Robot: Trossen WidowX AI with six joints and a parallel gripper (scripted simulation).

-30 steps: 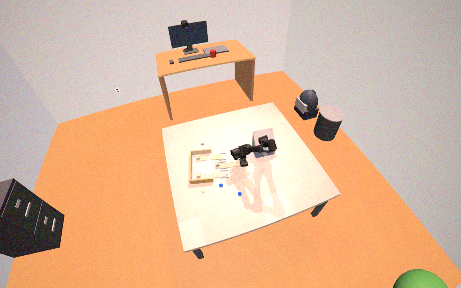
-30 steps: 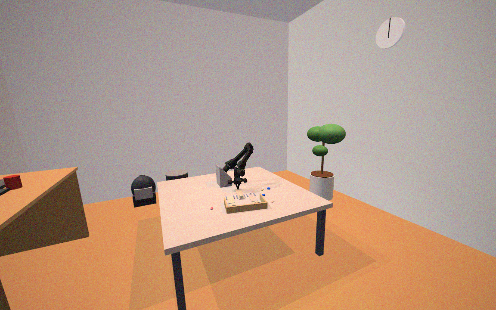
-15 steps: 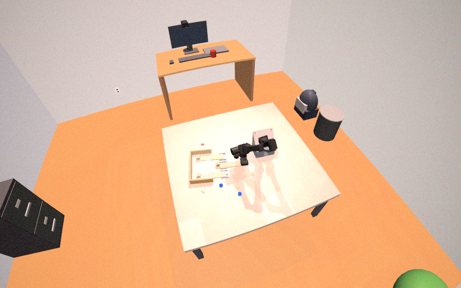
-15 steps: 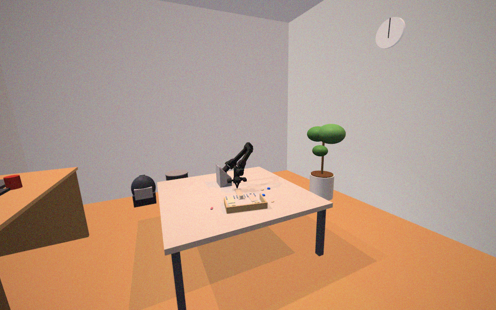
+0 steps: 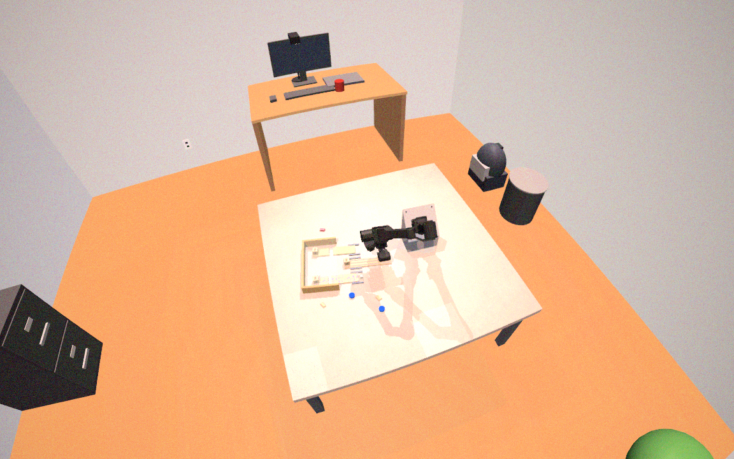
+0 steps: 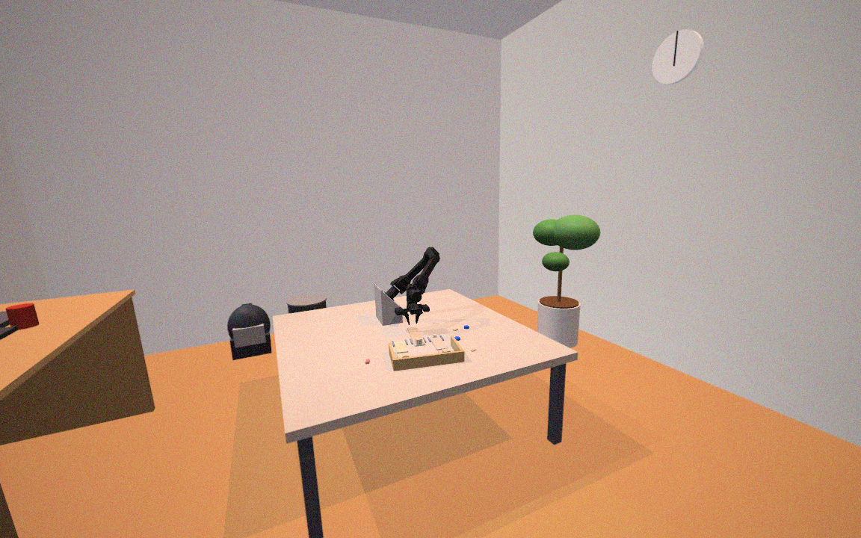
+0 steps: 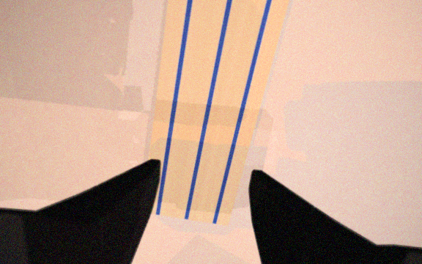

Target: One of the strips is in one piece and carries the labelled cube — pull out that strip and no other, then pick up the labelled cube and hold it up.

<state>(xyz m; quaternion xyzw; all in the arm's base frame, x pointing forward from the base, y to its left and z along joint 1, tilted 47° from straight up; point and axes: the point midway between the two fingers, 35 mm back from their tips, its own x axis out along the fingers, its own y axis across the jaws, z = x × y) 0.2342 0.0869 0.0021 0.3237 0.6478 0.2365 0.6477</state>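
The pale yellow strip is 17 cm ahead of my gripper tip, 13 cm to the right of it and 4 cm below it. The rest, counted from my gripper tip: plain pale cube: 13 cm ahead, 7 cm to the left, 3 cm below; pink piece: 32 cm to the right, 26 cm ahead, 4 cm below.
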